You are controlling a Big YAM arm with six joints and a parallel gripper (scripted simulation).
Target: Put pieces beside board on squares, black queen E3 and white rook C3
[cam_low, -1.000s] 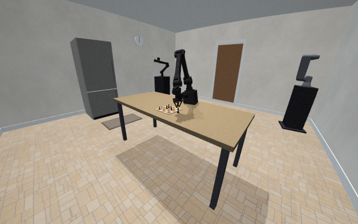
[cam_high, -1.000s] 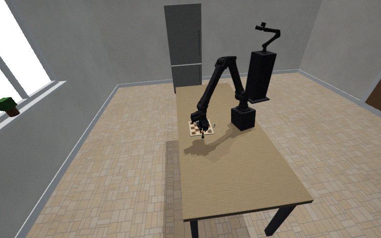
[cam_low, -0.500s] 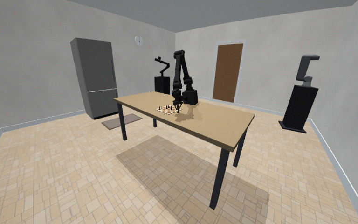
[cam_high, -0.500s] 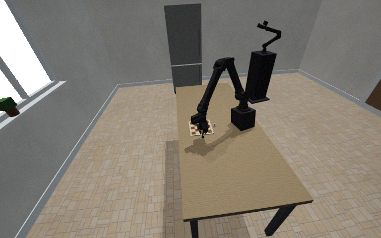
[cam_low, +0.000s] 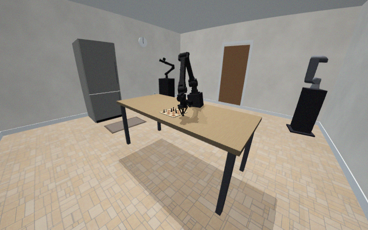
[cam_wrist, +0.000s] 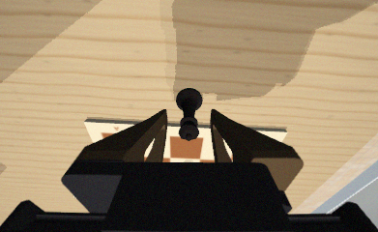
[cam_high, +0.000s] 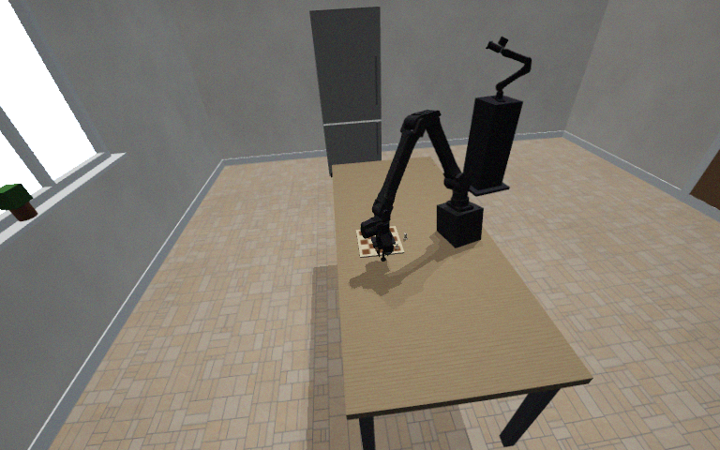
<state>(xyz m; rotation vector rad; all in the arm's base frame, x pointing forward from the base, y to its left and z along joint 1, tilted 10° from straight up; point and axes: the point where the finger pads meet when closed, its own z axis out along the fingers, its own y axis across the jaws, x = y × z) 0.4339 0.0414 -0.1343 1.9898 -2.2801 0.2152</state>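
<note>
The black queen lies right at my hand. Round my hand: chessboard (3 cm behind, 13 cm to the right, 3 cm below).
</note>
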